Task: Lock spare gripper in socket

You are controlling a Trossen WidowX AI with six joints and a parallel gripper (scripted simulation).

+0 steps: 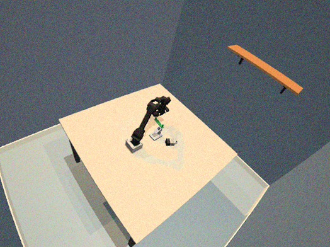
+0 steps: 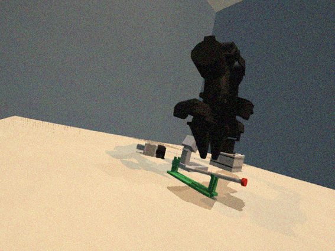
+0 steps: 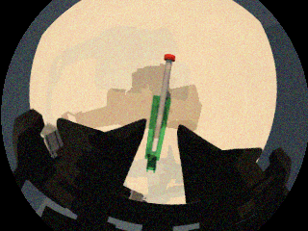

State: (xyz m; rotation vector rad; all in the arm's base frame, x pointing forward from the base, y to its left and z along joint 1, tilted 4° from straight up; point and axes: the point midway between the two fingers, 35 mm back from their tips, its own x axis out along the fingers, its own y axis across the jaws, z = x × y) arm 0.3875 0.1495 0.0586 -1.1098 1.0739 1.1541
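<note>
The green cradle lies 50 mm below my gripper tip and 40 mm to the right of it. Also, from my gripper tip: spare gripper (300 mm to the right, 60 mm behind, 50 mm below); grey mount (150 mm to the right, 130 mm behind, 20 mm below).
</note>
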